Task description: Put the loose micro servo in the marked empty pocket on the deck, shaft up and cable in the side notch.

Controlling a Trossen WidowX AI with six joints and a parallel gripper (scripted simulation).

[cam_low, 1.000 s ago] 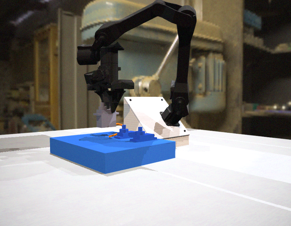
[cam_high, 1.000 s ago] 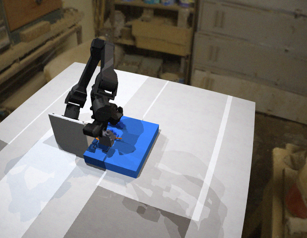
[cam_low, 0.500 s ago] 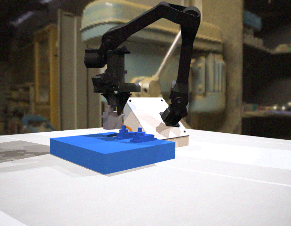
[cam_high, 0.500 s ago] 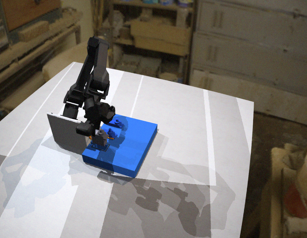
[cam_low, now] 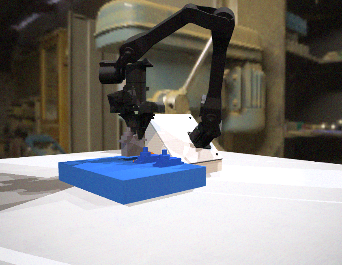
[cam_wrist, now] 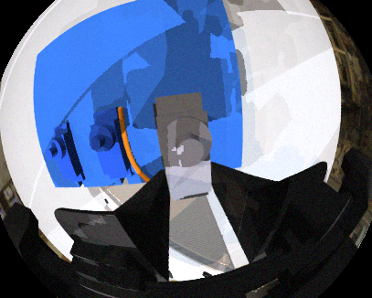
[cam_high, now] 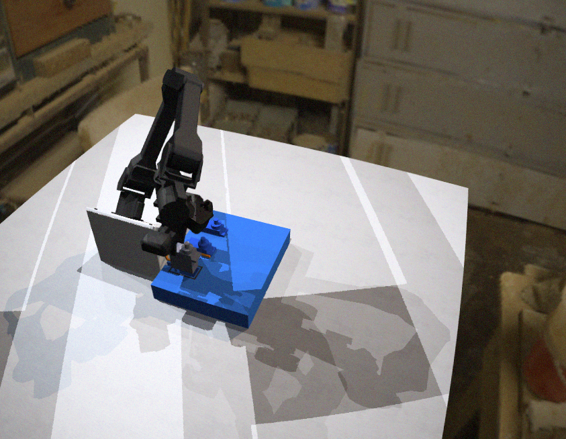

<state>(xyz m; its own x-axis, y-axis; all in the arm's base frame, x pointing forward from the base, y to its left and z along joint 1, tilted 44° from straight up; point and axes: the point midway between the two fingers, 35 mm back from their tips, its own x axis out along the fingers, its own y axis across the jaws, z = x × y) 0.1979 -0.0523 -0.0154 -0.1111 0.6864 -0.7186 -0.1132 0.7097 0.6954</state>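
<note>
Now: the blue deck 110 mm ahead of my gripper tip, 90 mm to the left of it and 80 mm below it.
</note>
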